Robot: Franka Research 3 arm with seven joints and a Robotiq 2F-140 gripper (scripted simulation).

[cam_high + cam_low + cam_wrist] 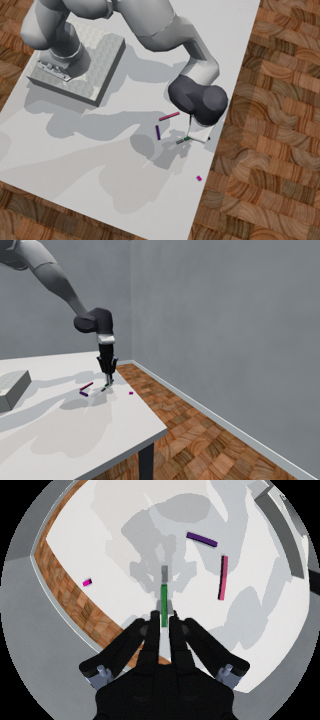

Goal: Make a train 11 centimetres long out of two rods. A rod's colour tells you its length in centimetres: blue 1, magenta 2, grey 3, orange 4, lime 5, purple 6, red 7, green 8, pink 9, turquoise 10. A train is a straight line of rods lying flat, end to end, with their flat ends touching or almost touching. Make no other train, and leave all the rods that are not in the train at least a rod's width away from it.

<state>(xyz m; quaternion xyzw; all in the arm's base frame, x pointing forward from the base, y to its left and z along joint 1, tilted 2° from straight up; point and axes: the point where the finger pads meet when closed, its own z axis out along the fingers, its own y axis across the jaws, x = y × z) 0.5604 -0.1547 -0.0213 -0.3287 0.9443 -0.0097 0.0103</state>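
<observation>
My gripper is now 30 mm above the green rod. The rest, counted from my hand: grey rod (50 mm behind, 40 mm to the right, 40 mm below); then pink rod (120 mm behind, 60 mm to the left, 40 mm below); then purple rod (140 mm behind, 40 mm below, 20 mm to the right).
</observation>
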